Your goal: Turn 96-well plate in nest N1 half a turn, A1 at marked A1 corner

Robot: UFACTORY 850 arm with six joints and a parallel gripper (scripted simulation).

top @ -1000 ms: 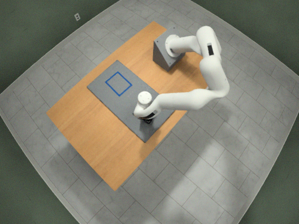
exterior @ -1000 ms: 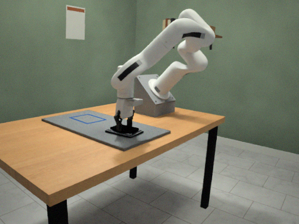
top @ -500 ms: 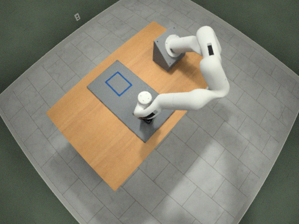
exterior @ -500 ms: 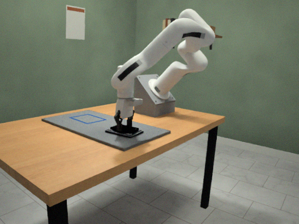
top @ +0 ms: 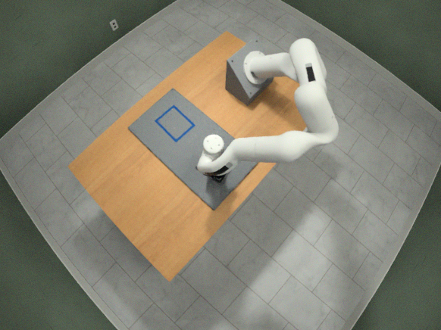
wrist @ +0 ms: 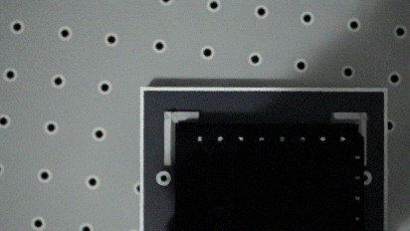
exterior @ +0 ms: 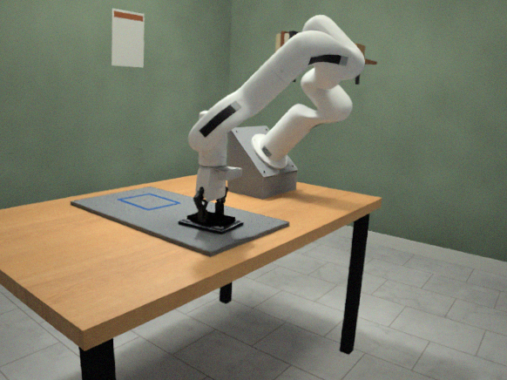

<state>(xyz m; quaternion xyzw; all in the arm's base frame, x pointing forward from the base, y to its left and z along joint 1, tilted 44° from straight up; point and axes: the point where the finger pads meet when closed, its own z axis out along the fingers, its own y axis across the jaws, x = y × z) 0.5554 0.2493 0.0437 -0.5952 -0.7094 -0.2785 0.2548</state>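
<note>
Right now the 96-well plate is 10 mm below my hand. From my hand the other things lie so: plate nest N1: 20 mm below.
</note>
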